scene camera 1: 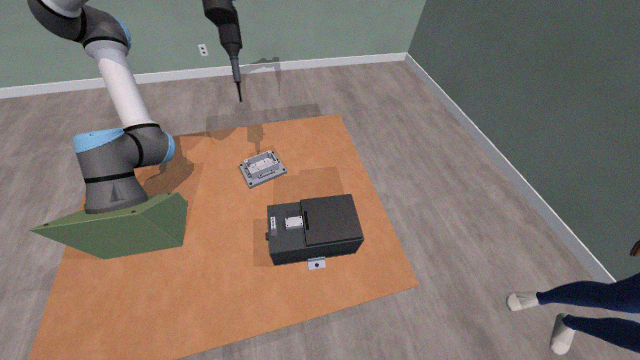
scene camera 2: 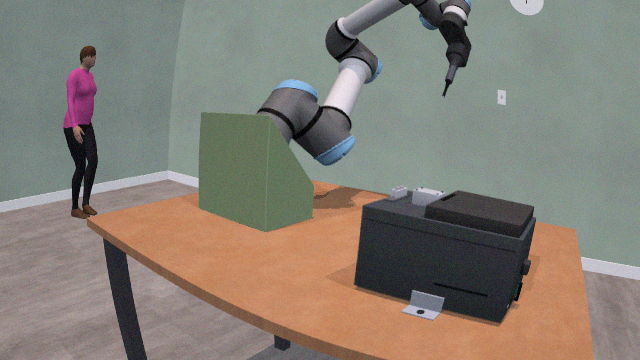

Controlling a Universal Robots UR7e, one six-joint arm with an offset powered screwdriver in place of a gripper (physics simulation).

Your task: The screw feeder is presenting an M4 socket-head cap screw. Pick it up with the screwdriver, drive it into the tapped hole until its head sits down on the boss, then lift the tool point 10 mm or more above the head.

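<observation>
My screwdriver [scene camera 1: 240, 101] [scene camera 2: 443, 95] points down, its thin bit high in the air above the table. Whether a screw is on its tip is too small to tell. The screw feeder [scene camera 1: 332, 220] [scene camera 2: 435, 255] is a dark box with a raised black lid and small light fittings on its top. The bit is well above and apart from it. No screw can be made out at the feeder. A grey open housing [scene camera 1: 262, 167] on a flanged base lies behind the feeder in scene camera 1, below the bit; its tapped hole is too small to identify. I cannot make the housing out in scene camera 2.
The arm stands on a green slanted pedestal [scene camera 1: 145, 232] [scene camera 2: 235, 170] at the left of the orange table [scene camera 1: 200, 300] [scene camera 2: 250, 270]. A small metal bracket [scene camera 1: 316, 264] [scene camera 2: 426, 300] sits at the feeder's near side. One person [scene camera 2: 81, 100] stands at the far left in scene camera 2.
</observation>
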